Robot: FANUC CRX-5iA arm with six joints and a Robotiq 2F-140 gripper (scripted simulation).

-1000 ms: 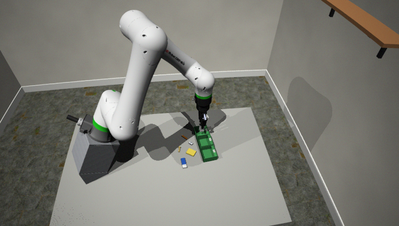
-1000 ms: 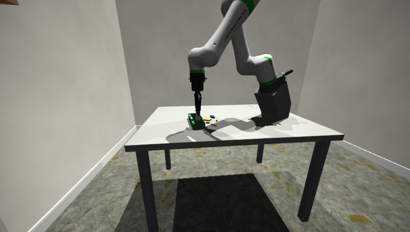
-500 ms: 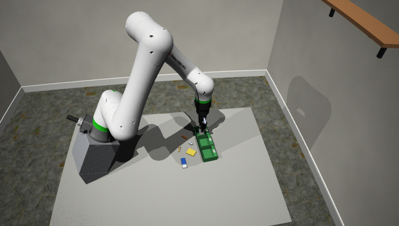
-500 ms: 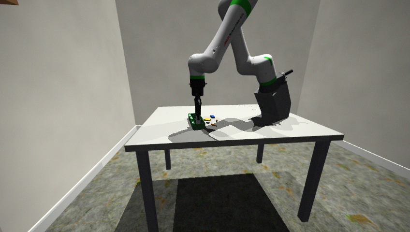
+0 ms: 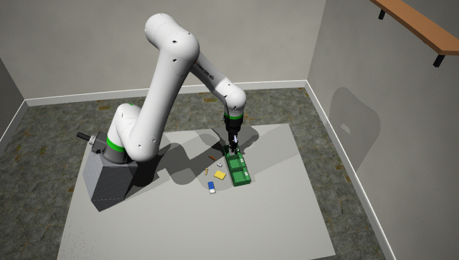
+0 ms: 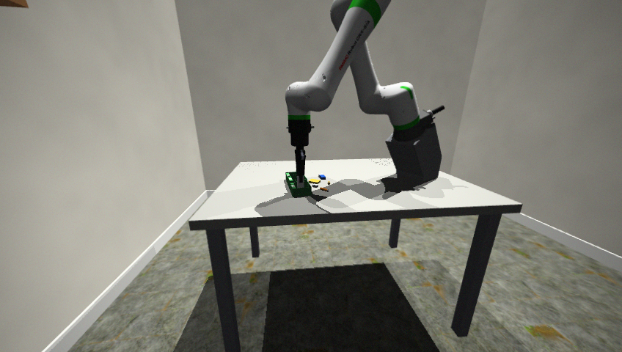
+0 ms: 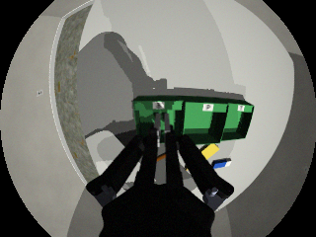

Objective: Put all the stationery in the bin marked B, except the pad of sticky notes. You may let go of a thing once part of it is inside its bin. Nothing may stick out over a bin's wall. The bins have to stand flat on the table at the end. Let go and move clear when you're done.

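Now: hand 7 cm to the left of the grey-white object, 7 cm past it and 4 cm above it. The rest, counted from my hand: white eraser 23 cm to the right, 9 cm behind, 4 cm below; sticky notes 14 cm to the right, 6 cm behind, 4 cm below; tan piece 13 cm behind, 12 cm to the right, 4 cm below.
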